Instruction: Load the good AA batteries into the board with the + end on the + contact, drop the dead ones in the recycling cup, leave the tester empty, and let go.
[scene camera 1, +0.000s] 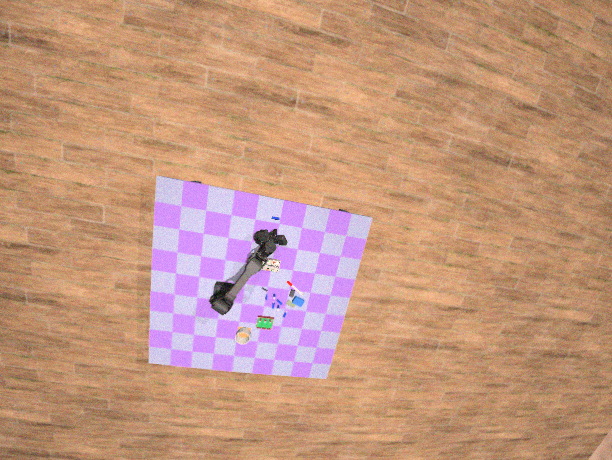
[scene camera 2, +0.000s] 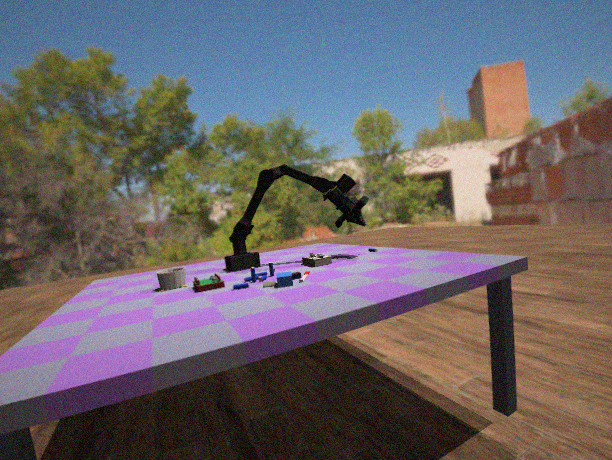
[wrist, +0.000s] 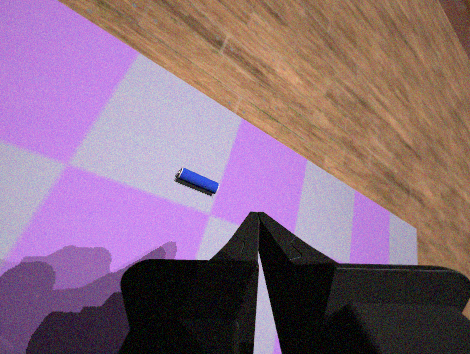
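A blue battery lies on its side near the table's far edge. My gripper is shut and empty, high above the table; the battery shows ahead and left of its tips in the wrist view. The cream tester stands beside the arm, partly covered by it in scene camera 1. The green board with red-brown ends stands beside the recycling cup. Several blue batteries lie between board and tester; one is upright. Battery ends are too small to read.
A blue block, a dark block and a red and white stick lie right of the loose batteries in scene camera 1. The checkered table ends just beyond the far battery.
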